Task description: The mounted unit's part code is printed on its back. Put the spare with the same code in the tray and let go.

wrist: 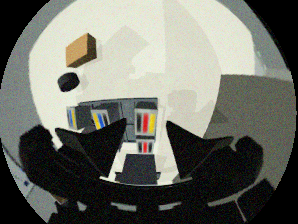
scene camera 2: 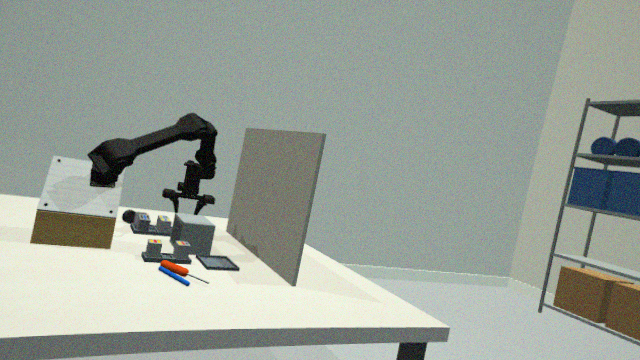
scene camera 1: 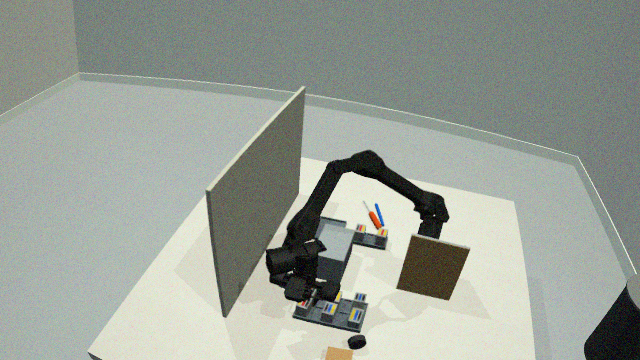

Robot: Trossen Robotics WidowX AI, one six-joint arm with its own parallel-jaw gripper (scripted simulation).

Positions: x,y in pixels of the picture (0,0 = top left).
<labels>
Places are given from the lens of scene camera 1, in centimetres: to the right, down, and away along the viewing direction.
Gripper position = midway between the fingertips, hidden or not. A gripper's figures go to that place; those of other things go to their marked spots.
my gripper [scene camera 1: 303,302]: -5, 35, 119
grey mounted unit [scene camera 1: 338,241]: 6, 19, 137
</labels>
